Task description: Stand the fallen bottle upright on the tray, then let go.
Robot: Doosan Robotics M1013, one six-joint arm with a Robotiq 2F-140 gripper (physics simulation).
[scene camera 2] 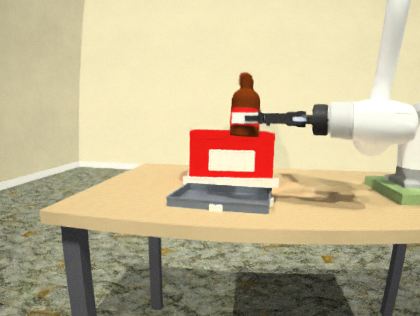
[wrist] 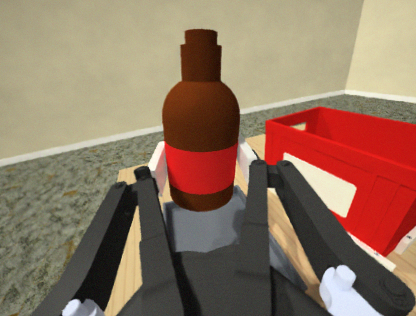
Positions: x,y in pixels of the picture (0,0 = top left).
Scene:
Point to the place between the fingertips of my gripper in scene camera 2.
At 237,117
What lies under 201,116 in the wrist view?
A brown bottle.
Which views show the brown bottle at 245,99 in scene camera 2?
Scene camera 2 and the wrist view: all of them.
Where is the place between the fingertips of my gripper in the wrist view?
201,147

